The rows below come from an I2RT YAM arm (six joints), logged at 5 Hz.
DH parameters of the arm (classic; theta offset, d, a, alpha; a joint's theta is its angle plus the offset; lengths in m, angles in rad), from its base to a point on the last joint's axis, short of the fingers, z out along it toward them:
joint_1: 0 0.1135 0.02 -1.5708
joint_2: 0 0 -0.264 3.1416
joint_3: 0.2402 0 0.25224 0
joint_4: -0.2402 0 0.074 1.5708
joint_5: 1.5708 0 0 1.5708
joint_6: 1.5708 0.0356 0 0
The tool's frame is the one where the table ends.
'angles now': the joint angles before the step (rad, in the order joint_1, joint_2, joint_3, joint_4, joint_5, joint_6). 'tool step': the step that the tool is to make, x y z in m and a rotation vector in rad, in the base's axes. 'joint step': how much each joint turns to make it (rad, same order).
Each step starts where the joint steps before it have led.
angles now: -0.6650 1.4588 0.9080 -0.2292 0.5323 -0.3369
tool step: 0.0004 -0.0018 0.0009 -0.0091 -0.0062 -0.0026
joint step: -0.0037 0.0025 0.0020 0.0128 0.0016 -0.0036
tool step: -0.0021 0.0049 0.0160 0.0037 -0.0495 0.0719
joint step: 0.0006 -0.0513 0.0100 -0.0120 -0.0752 -0.0267
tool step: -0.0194 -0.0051 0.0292 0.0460 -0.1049 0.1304
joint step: -0.0815 -0.0891 0.0320 -0.0517 -0.2295 -0.0569
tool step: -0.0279 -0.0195 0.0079 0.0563 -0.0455 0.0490
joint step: -0.1401 -0.0228 0.0180 -0.0433 -0.1940 -0.0577
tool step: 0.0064 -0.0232 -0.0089 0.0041 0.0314 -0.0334
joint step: -0.0292 0.0979 0.0470 0.0289 0.0169 -0.0149
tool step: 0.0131 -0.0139 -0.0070 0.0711 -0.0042 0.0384
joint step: -0.0004 0.0903 0.0682 -0.0321 -0.0596 0.0105
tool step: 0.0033 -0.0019 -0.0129 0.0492 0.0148 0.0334
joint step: 0.0005 0.0338 -0.0051 -0.0094 -0.0363 -0.0092
